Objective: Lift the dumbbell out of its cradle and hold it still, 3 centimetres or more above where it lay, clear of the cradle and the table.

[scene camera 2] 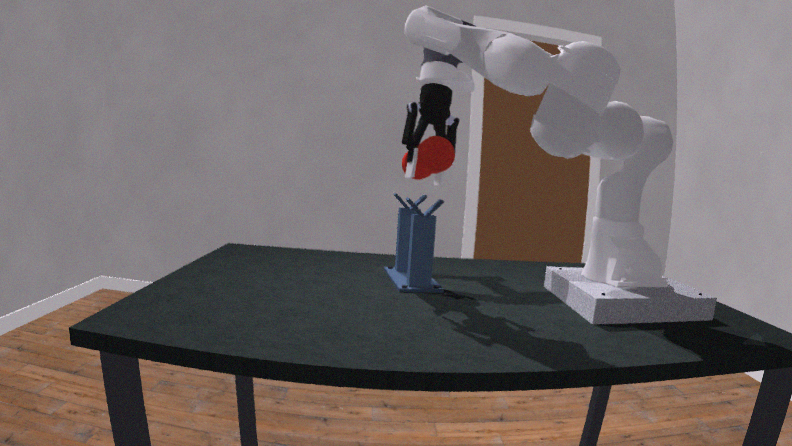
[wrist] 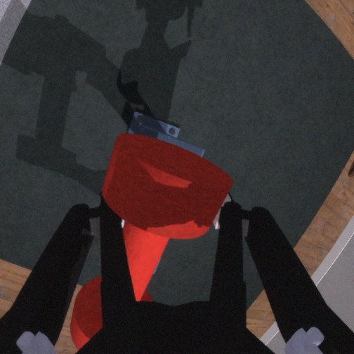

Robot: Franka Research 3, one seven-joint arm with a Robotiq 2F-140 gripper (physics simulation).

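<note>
The red dumbbell is in the air above the blue cradle. In the scene view a gap shows between its underside and the cradle's prongs. My gripper points down and is shut on one round end of the dumbbell, with a pale pad at each side. The handle and other end reach toward the lower left of the wrist view, partly hidden behind the black fingers. The dumbbell and the gripper's palm hide much of the cradle in the wrist view.
The cradle stands on the dark table. The arm's pale base block sits on the table's right side. A brown door is behind the arm. Shadows of the arm fall across the table.
</note>
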